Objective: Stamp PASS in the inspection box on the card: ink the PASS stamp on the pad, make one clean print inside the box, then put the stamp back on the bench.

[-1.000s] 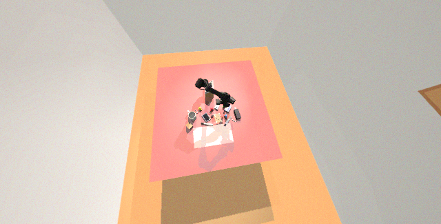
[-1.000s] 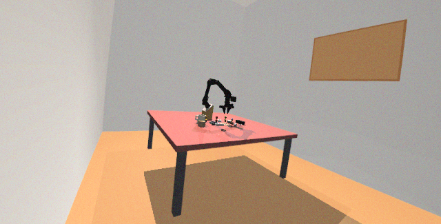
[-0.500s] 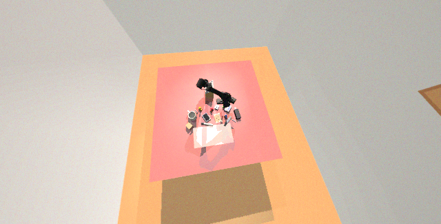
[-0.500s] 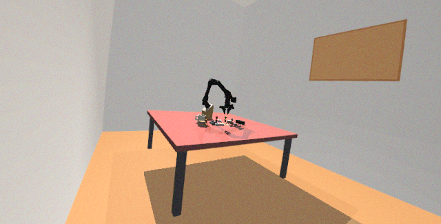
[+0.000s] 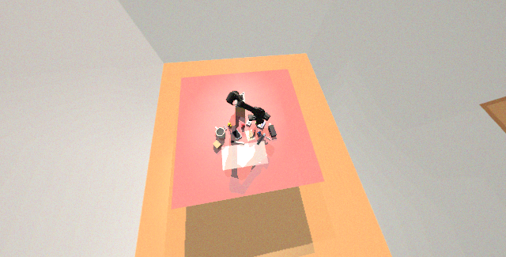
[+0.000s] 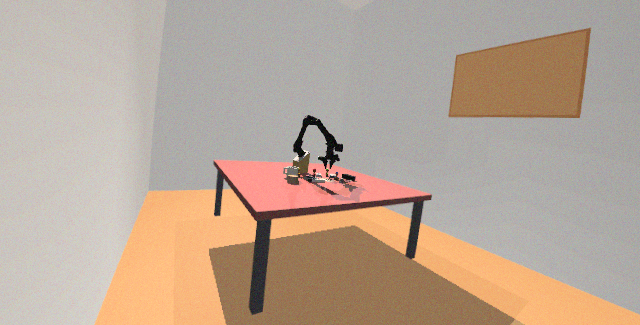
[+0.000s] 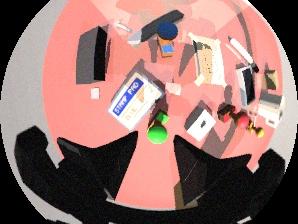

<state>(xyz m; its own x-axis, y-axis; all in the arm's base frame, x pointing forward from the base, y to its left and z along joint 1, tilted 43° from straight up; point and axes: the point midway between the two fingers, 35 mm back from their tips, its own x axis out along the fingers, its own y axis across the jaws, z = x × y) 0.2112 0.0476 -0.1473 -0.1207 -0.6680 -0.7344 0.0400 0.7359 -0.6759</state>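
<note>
Right now my gripper tip is 40 mm above the green-topped stamp. From my gripper tip the other things lie so: blue-knobbed stamp (130 mm ahead, 10 mm to the right, 40 mm below); then ink pad (30 mm ahead, 40 mm to the left, 50 mm below); then grey block (80 mm to the right, 40 mm below).
</note>
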